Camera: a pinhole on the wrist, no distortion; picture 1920 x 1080 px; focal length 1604.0 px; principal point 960.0 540.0 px. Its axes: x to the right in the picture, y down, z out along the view. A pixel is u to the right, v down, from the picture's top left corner.
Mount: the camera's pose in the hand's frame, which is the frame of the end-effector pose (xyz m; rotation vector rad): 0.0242 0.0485 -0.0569 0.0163 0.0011 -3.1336
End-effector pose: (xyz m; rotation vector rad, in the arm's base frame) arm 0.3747 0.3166 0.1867 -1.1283 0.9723 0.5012
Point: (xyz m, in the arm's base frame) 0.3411 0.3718 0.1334
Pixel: 998 70
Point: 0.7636 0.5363 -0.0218
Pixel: outside the picture
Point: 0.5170 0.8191 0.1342
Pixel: 856 363
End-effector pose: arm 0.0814 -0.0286 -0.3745 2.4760 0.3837 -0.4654
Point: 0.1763 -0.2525 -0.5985
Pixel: 393 294
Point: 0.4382 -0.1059 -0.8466
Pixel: outside the picture
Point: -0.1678 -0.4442 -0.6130
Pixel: 1582 332
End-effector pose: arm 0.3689 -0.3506 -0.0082 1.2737 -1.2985 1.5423
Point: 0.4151 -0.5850 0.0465
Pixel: 773 839
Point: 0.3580 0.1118 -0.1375
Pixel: behind the camera
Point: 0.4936 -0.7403 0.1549
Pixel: 504 966
